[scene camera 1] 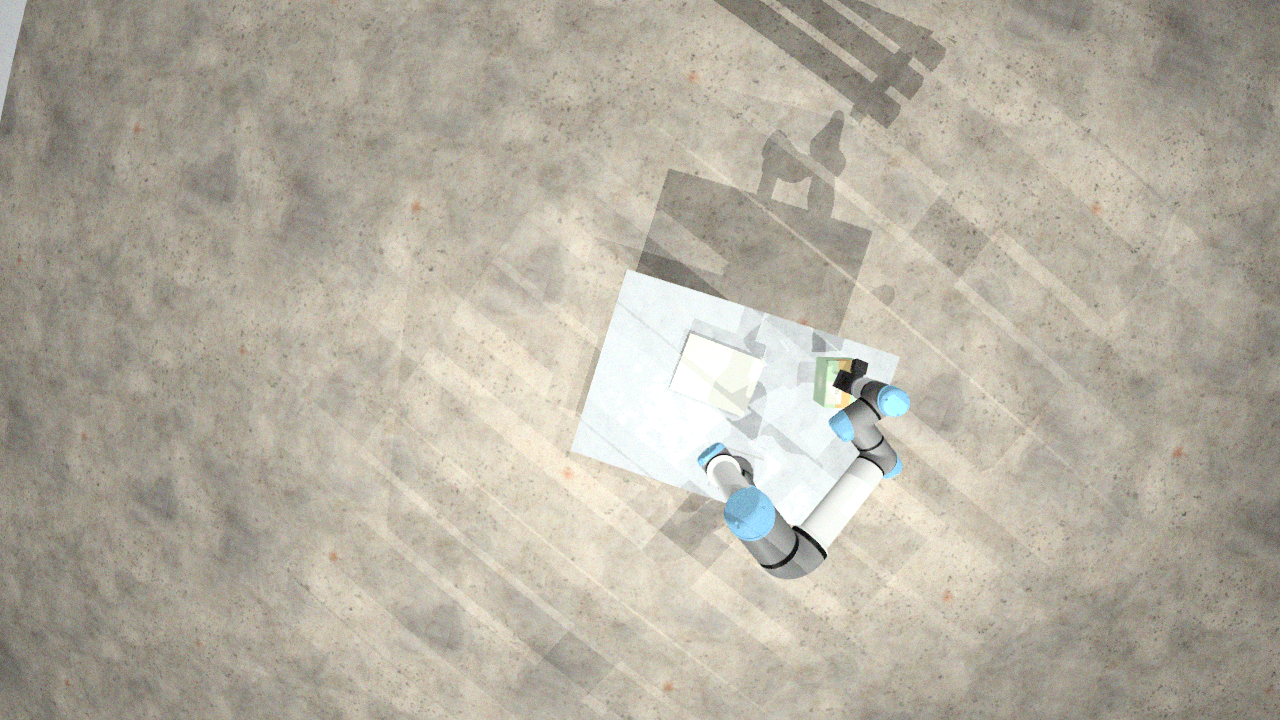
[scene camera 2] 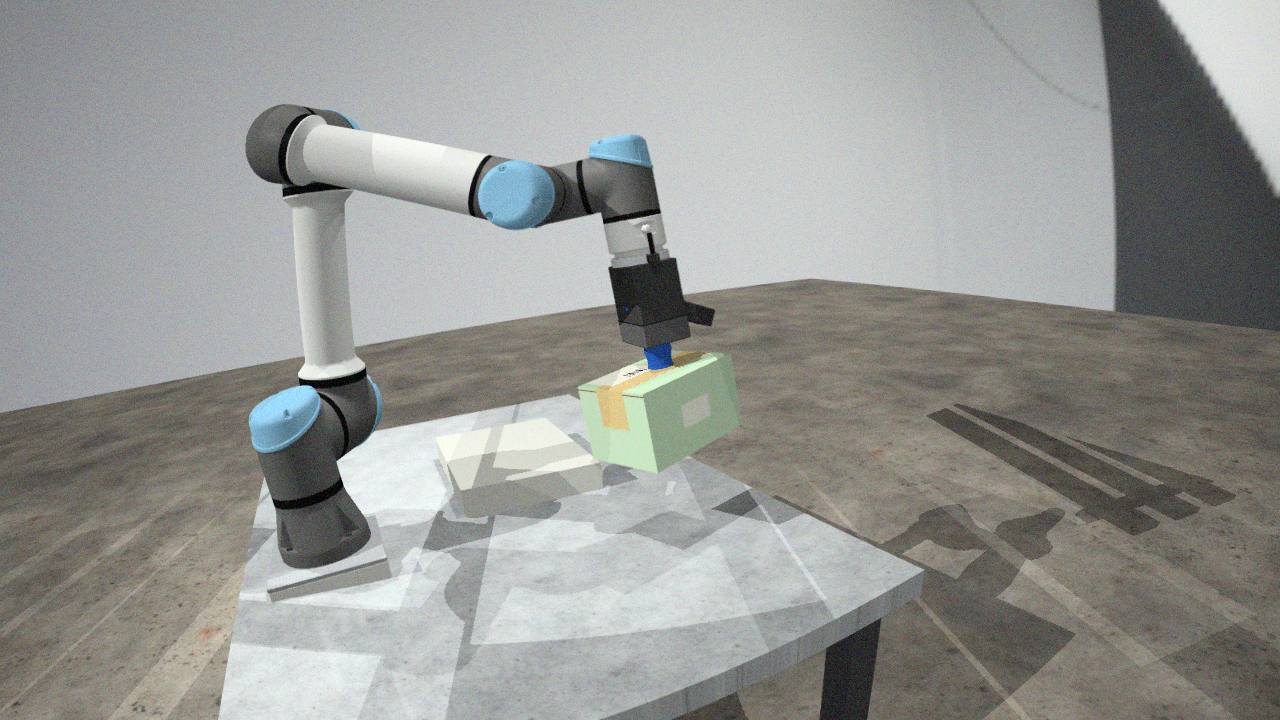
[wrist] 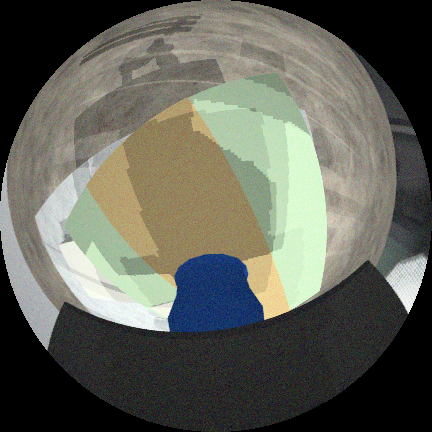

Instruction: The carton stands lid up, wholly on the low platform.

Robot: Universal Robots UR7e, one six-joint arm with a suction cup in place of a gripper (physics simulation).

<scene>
pale green carton: scene camera 1; scene camera 2 646, 419; wrist
low cream platform: scene camera 1; scene camera 2 493, 469; wrist
same spot on low cream platform: [scene camera 1: 707, 371] = [wrist: 88, 274]
same spot on pale green carton: [scene camera 1: 827, 368] = [wrist: 92, 263]
</scene>
